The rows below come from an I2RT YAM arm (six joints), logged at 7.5 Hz.
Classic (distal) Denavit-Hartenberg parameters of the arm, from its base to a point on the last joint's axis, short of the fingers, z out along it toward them. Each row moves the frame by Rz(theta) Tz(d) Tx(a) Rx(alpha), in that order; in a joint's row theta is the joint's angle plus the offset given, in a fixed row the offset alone. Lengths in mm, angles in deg.
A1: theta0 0  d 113.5  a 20  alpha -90
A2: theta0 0  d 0  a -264  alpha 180
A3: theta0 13.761  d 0  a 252.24  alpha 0
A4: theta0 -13.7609  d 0  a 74  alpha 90
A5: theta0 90  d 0  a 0  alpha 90
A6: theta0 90  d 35.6  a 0  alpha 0
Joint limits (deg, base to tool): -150..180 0..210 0..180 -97..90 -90..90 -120..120
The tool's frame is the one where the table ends.
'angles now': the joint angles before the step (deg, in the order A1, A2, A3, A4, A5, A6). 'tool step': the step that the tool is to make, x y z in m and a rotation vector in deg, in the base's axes. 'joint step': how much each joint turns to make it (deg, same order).
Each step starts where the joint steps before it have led.
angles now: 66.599 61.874 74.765 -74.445 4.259 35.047
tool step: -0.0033 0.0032 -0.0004 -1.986 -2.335 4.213
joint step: 1.690 0.532 0.266 -0.361 1.384 -3.614
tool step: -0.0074 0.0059 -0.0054 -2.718 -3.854 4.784
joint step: 3.619 0.377 -1.063 0.602 3.501 -3.155
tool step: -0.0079 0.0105 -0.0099 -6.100 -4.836 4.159
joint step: 4.434 2.278 -0.687 -1.065 5.841 -2.477
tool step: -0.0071 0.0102 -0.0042 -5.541 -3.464 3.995
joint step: 3.477 2.934 1.100 -2.229 4.047 -2.201
